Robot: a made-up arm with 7 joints. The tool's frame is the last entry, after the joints.
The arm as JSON. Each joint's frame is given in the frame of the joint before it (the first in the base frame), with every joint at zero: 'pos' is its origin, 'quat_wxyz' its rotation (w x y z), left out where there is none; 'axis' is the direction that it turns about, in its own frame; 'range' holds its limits. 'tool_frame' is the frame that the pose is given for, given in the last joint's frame.
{
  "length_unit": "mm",
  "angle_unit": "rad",
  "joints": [
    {
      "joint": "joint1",
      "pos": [
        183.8,
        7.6,
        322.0
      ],
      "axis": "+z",
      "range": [
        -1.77,
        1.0
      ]
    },
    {
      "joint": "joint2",
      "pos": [
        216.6,
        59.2,
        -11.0
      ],
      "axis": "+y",
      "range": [
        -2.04,
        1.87
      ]
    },
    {
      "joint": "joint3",
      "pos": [
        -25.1,
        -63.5,
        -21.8
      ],
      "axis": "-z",
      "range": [
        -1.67,
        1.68
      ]
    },
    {
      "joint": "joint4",
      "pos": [
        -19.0,
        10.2,
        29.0
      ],
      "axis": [
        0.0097,
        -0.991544,
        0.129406
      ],
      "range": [
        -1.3,
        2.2
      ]
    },
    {
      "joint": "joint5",
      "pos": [
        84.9,
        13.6,
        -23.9
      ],
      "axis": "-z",
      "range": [
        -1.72,
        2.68
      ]
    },
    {
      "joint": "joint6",
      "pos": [
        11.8,
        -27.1,
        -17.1
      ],
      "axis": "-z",
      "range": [
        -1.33,
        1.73
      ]
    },
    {
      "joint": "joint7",
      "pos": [
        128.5,
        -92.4,
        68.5
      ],
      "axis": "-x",
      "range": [
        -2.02,
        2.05
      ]
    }
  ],
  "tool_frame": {
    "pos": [
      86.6,
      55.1,
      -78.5
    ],
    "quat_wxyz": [
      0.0,
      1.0,
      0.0,
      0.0
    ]
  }
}
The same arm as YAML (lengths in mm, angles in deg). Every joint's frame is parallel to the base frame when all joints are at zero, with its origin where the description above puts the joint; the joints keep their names.
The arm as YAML. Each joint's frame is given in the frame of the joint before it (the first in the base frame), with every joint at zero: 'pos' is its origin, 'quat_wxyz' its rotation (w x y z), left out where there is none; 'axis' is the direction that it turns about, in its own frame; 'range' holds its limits. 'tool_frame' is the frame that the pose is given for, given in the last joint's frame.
length_unit: mm
angle_unit: deg
joints:
  - joint: joint1
    pos: [183.8, 7.6, 322.0]
    axis: "+z"
    range: [-101.41, 57.3]
  - joint: joint2
    pos: [216.6, 59.2, -11.0]
    axis: "+y"
    range: [-116.88, 107.14]
  - joint: joint3
    pos: [-25.1, -63.5, -21.8]
    axis: "-z"
    range: [-95.68, 96.26]
  - joint: joint4
    pos: [-19.0, 10.2, 29.0]
    axis: [0.0097, -0.991544, 0.129406]
    range: [-74.48, 126.05]
  - joint: joint5
    pos: [84.9, 13.6, -23.9]
    axis: "-z"
    range: [-98.55, 153.55]
  - joint: joint6
    pos: [11.8, -27.1, -17.1]
    axis: "-z"
    range: [-76.2, 99.12]
  - joint: joint7
    pos: [128.5, -92.4, 68.5]
    axis: "-x"
    range: [-115.74, 117.46]
tool_frame:
  pos: [86.6, 55.1, -78.5]
  quat_wxyz: [0.0, 1.0, 0.0, 0.0]

